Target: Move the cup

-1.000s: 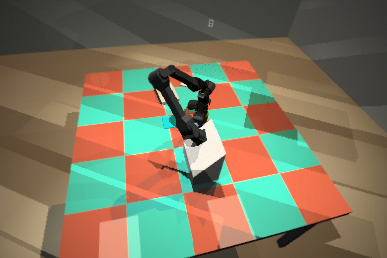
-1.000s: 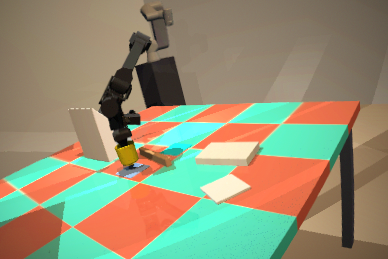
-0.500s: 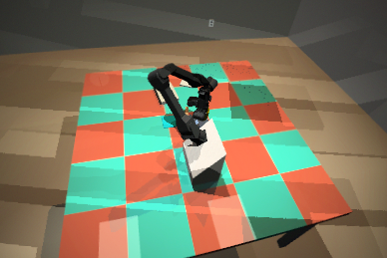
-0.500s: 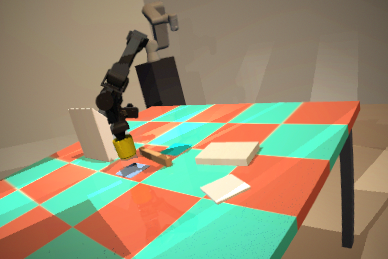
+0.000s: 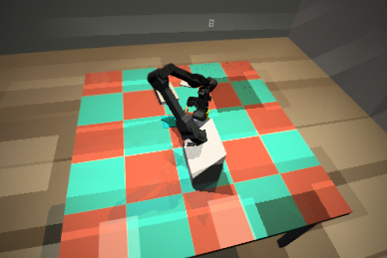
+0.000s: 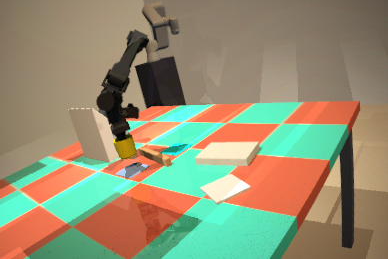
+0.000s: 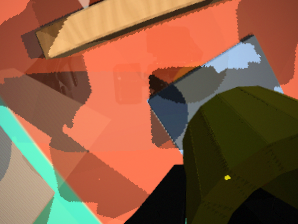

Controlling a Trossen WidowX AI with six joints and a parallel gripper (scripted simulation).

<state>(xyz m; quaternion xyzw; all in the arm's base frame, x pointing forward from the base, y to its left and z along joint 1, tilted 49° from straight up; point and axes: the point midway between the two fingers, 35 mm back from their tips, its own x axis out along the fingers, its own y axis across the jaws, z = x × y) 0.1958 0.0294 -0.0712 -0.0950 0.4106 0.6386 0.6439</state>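
My gripper tip is now 170 mm to the right of the cyan pad, 100 mm above it and 60 mm short of it. From my gripper tip the other things lie so: wooden bar: 80 mm to the left, 80 mm below, 40 mm ahead; grey-blue pad: 100 mm below, 30 mm ahead, 20 mm to the right; yellow cup: 20 mm ahead, 10 mm to the right.
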